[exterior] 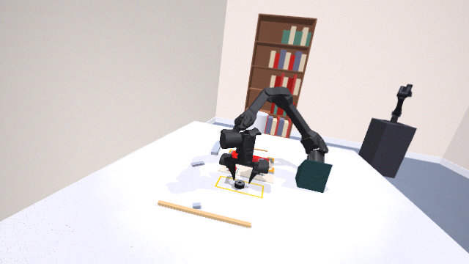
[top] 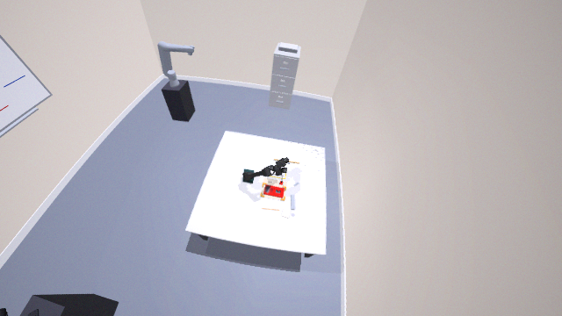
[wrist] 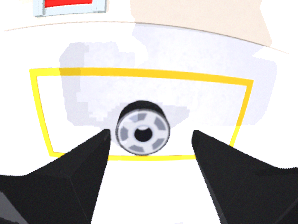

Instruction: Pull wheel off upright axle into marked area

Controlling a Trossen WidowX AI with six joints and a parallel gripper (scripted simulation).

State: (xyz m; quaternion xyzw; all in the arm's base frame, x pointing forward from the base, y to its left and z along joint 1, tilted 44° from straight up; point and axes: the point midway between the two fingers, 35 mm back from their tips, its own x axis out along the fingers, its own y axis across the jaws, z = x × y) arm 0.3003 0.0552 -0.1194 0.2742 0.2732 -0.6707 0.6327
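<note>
The wheel is 1 cm ahead of my gripper tip and 1 cm below it. Round my gripper tip: wooden strip 9 cm ahead, 19 cm to the left, 2 cm below; black axle 6 cm ahead, 10 cm to the right, 1 cm above.
</note>
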